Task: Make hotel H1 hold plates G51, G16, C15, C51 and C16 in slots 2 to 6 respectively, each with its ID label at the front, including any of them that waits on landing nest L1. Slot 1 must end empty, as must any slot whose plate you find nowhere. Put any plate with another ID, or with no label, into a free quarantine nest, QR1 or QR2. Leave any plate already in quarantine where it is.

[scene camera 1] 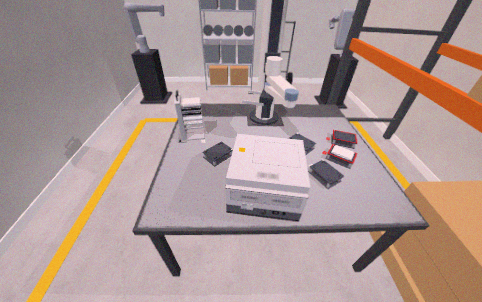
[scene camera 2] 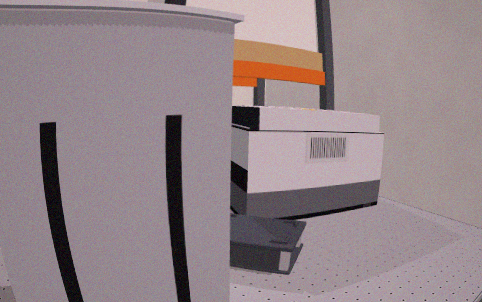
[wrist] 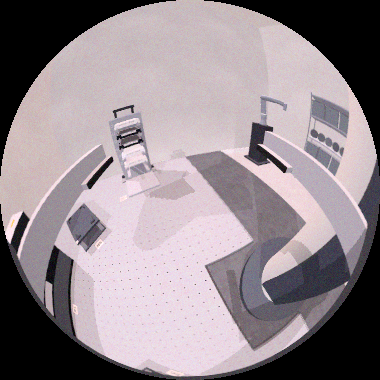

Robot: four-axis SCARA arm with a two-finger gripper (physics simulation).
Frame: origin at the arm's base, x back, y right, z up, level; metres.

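Seen in the pictures: gripper, fingertip midpoint: [scene camera 1: 245,96] [wrist: 183,138]; arm's base, link origin: [scene camera 1: 263,117] [wrist: 280,278].
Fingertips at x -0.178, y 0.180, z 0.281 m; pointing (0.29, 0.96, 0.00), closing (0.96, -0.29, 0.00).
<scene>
Offsets run from my fingertips to a thing's top centre. "pt": to the spot under its first point.
Hotel H1 [scene camera 1: 180,121] [wrist: 142,184] stands upright at the table's back left. Its stack shows a white plate {dx -0.097, dy +0.376, dz +0.010 m} [wrist: 127,124] at the top, two dark plates {dx -0.097, dy +0.376, dz -0.026 m} [wrist: 129,133] {dx -0.097, dy +0.376, dz -0.061 m} [wrist: 131,142] below it, and white plates {dx -0.097, dy +0.376, dz -0.097 m} [wrist: 132,151] lower down. Their labels are too small to read. My gripper [scene camera 1: 247,97] [wrist: 183,138] is open and empty, beside the arm's base, well away from the hotel. One red-rimmed quarantine nest {pt dx -0.399, dy -0.638, dz -0.261 m} [scene camera 1: 341,160] holds a white plate {dx -0.376, dy -0.638, dz -0.204 m} [scene camera 1: 343,152]. The other red-rimmed nest {dx -0.188, dy -0.736, dz -0.212 m} [scene camera 1: 345,137] looks dark on top; I cannot tell whether it holds a plate. L1 cannot be identified.
A large white instrument {dx -0.621, dy -0.092, dz -0.026 m} [scene camera 1: 270,165] [scene camera 2: 315,165] stands mid-table. A dark nest {dx -0.348, dy +0.186, dz -0.212 m} [scene camera 1: 218,152] [wrist: 86,225] lies left of it. Another dark nest {dx -0.535, dy -0.475, dz -0.214 m} [scene camera 1: 326,173] lies right, and one {dx -0.246, dy -0.395, dz -0.208 m} [scene camera 1: 304,143] is partly hidden behind it. A grey cabinet {pt dx -0.114, dy +0.469, dz -0.040 m} [scene camera 2: 115,150] blocks much of scene camera 2.
</scene>
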